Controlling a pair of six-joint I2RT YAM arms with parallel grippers.
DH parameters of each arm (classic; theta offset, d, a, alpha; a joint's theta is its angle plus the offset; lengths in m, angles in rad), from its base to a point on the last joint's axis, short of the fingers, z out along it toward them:
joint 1: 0 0.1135 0.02 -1.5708
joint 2: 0 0 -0.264 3.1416
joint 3: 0.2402 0 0.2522 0
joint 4: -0.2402 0 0.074 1.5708
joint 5: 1.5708 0 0 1.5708
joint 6: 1.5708 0.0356 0 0
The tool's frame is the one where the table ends.
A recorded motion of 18 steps. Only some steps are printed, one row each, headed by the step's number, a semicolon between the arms.
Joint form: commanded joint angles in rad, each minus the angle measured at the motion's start. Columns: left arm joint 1, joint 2, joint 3, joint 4, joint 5, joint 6; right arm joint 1, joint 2, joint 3, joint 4, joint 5, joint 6.
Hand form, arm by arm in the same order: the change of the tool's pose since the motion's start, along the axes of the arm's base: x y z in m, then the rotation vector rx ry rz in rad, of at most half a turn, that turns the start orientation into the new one. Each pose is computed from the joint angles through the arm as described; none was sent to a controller.
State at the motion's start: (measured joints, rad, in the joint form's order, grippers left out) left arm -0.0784 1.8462 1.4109 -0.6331 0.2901 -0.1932; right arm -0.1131 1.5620 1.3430 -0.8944 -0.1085 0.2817
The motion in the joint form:
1: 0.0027 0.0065 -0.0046 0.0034 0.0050 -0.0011; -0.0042 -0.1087 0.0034 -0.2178 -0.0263 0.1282
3: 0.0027 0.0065 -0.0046 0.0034 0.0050 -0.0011; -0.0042 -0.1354 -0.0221 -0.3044 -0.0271 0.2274
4: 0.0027 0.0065 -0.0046 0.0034 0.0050 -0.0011; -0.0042 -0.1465 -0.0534 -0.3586 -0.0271 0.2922
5: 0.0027 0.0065 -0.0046 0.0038 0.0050 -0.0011; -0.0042 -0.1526 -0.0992 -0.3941 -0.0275 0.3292
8: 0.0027 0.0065 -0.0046 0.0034 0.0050 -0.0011; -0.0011 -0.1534 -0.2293 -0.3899 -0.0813 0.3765
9: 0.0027 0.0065 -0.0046 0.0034 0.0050 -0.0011; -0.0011 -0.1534 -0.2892 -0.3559 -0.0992 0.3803
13: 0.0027 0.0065 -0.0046 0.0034 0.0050 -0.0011; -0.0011 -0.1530 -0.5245 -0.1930 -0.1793 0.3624
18: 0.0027 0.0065 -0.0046 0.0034 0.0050 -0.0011; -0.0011 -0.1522 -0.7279 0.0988 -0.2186 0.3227
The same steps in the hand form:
1: 0.0004 0.0009 -0.0036 -0.0043 0.0084 0.0012; -0.0412 0.0044 0.0219 0.0877 0.1118 -0.1109
3: 0.0004 0.0009 -0.0036 -0.0043 0.0084 0.0012; -0.0570 0.0063 0.0185 0.1297 0.2044 -0.2061
4: 0.0004 0.0009 -0.0036 -0.0043 0.0084 0.0012; -0.0671 0.0075 0.0111 0.1521 0.2836 -0.2715
5: 0.0005 0.0009 -0.0035 -0.0043 0.0080 0.0012; -0.0758 0.0086 -0.0004 0.1620 0.3616 -0.3116
8: 0.0004 0.0009 -0.0036 -0.0043 0.0084 0.0012; -0.0890 0.0127 -0.0334 0.2205 0.4943 -0.3501
9: 0.0004 0.0009 -0.0036 -0.0043 0.0084 0.0012; -0.0930 0.0138 -0.0483 0.2376 0.5218 -0.3522
13: 0.0004 0.0009 -0.0036 -0.0043 0.0084 0.0012; -0.1139 0.0190 -0.1047 0.3103 0.5970 -0.3258
18: 0.0004 0.0009 -0.0036 -0.0043 0.0084 0.0012; -0.1265 0.0218 -0.1511 0.3431 0.5052 -0.2654

